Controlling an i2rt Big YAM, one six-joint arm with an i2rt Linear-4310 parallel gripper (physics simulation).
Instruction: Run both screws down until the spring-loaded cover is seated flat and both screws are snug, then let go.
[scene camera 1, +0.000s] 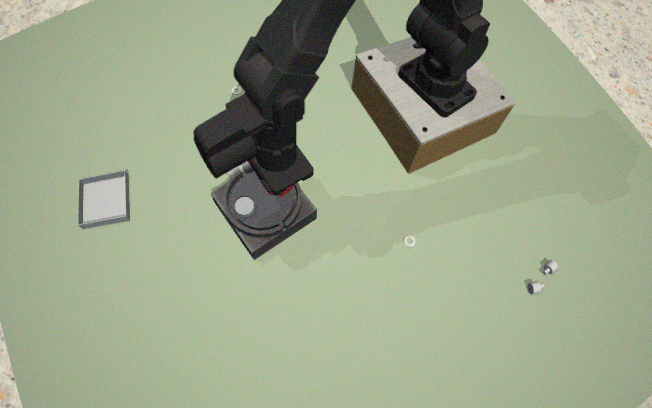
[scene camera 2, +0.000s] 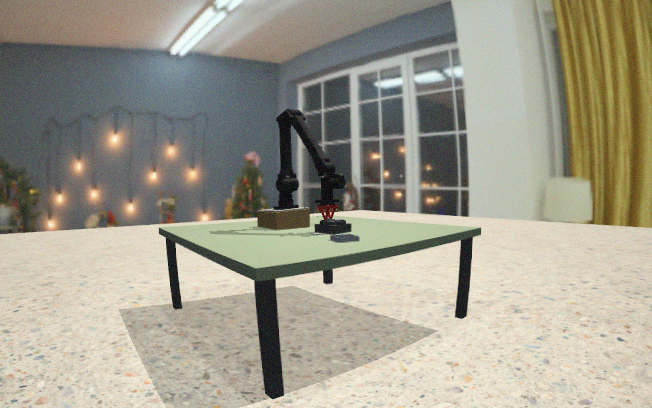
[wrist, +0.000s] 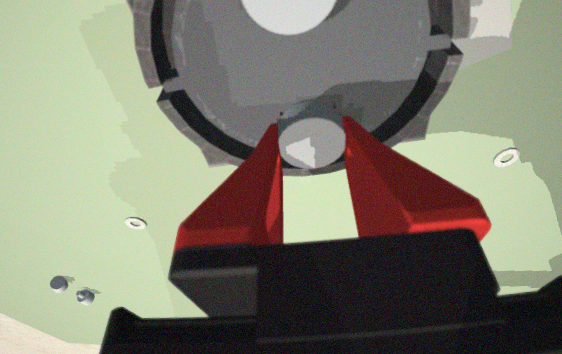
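Where they show: gripper, fingertip midpoint: (scene camera 1: 278, 186) (scene camera 2: 328, 220) (wrist: 310, 130); arm's base at its link origin: (scene camera 1: 436, 85) (scene camera 2: 286, 208).
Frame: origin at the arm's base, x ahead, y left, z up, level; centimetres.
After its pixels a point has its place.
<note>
The round grey cover (scene camera 1: 267, 212) @[z -5.0, x 35.9, y 0.6 cm] (wrist: 300, 65) @[z -5.0, x 35.1, y -1.9 cm] lies inside the ring of the dark square base (scene camera 1: 255, 247) @[z -6.1, x 40.6, y 3.9 cm] (scene camera 2: 333, 229) @[z -7.8, x 41.0, y -8.3 cm]. One screw (scene camera 1: 244, 205) @[z -3.7, x 38.4, y -2.0 cm] (wrist: 290, 12) @[z -3.7, x 37.6, y -1.9 cm] shows its pale round head on the far side of the cover from the gripper. The other screw (wrist: 312, 143) @[z -3.5, x 32.1, y -1.9 cm] stands upright near the cover's rim, its pale head between the red fingertips. My gripper (wrist: 310, 130) @[z -4.5, x 32.0, y -1.9 cm] (scene camera 2: 328, 218) @[z -4.5, x 32.0, y -1.9 cm] points down and is shut on this near screw, a finger on each side of its head. In scene camera 1 the arm hides this screw. How far each screw is threaded in cannot be told.
A shallow tray (scene camera 1: 104, 200) @[z -10.0, x 57.6, y -20.7 cm] (scene camera 2: 345, 238) @[z -8.5, x 60.8, y -23.9 cm] lies beside the base. Two pale washers (scene camera 1: 409, 241) @[z -9.8, x 19.6, y 17.0 cm] (scene camera 1: 236, 90) @[z -9.8, x 25.8, y -25.8 cm] lie on the green table, one on each side. Two loose small screws (scene camera 1: 535, 287) @[z -8.1, x 7.8, y 36.7 cm] (scene camera 1: 550, 267) @[z -8.2, x 2.9, y 36.1 cm] lie farther off. The arm stands on a wooden block (scene camera 1: 465, 135) @[z -4.3, x 0.0, y 9.2 cm] (scene camera 2: 283, 218) @[z -4.3, x 7.9, y -9.3 cm].
</note>
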